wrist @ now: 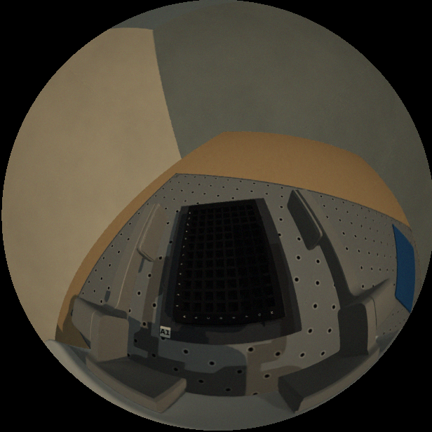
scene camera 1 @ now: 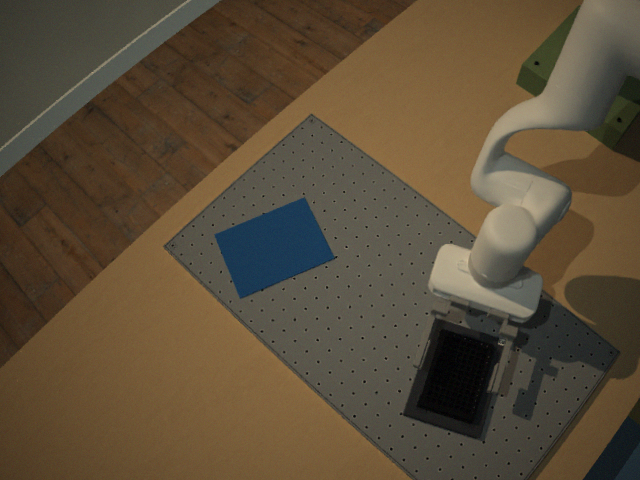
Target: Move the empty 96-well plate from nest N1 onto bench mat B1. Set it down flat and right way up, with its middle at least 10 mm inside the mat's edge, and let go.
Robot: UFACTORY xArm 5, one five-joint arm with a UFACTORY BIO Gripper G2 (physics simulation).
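Frame: origin at the arm's base, x ahead, y left, z up, level; metres.
Seen in the pictures: hand, tool point: (scene camera 1: 458, 366).
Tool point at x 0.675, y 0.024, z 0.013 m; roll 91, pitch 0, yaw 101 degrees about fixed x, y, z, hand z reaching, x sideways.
Offsets run from my tool point to a thing's top centre. "pt": to the spot under its first point. Level surfaces: height alone.
The black 96-well plate {dx +0.001, dy +0.005, dz -0.036 m} (scene camera 1: 453, 397) (wrist: 230, 280) sits flat in the dark grey nest N1 {pt dx +0.079, dy +0.025, dz -0.051 m} (scene camera 1: 443, 426) (wrist: 225, 335), wells up. A small A1 label shows at the nest's near left corner in the wrist view. My gripper (scene camera 1: 455, 377) (wrist: 228, 226) is open, part way closed, with one finger on each long side of the plate. The wrist view shows gaps between both fingers and the plate; their exact height over the nest is hard to tell. The blue mat B1 {dz -0.060 m} (scene camera 1: 273, 248) (wrist: 406, 270) lies flat, left of the nest in the scene view.
The nest and the mat lie on a grey perforated board {dz -0.062 m} (scene camera 1: 361, 289) (wrist: 310, 300) on the tan table {dz -0.075 m} (scene camera 1: 155, 361) (wrist: 280, 155). A green block (scene camera 1: 537, 72) stands behind the arm, and a blue object (scene camera 1: 615, 449) shows at the lower right corner.
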